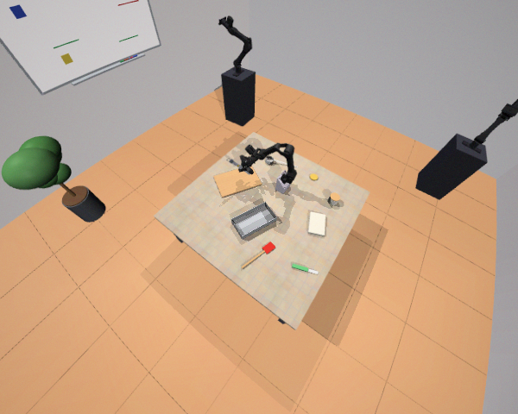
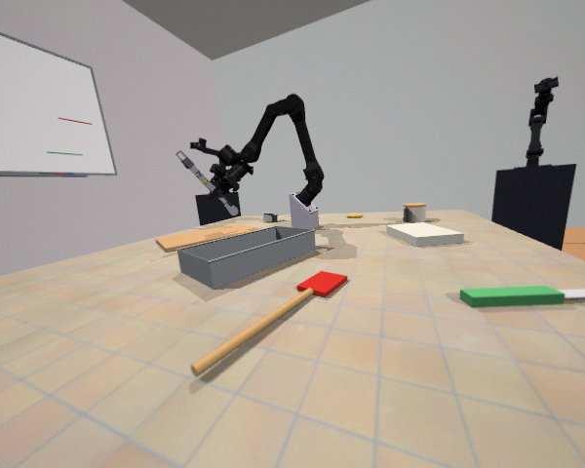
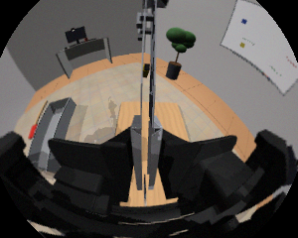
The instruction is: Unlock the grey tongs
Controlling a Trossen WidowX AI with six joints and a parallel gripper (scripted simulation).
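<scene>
My gripper tip is now 15 cm above the wooden board, 3 cm to the left of it and 1 cm past it. The rest, counted from my gripper tip: white block 73 cm to the left, 14 cm below; then grey roasting tin 31 cm to the left, 24 cm ahead, 13 cm below; then yellow disc 51 cm to the left, 43 cm behind, 15 cm below.
</scene>
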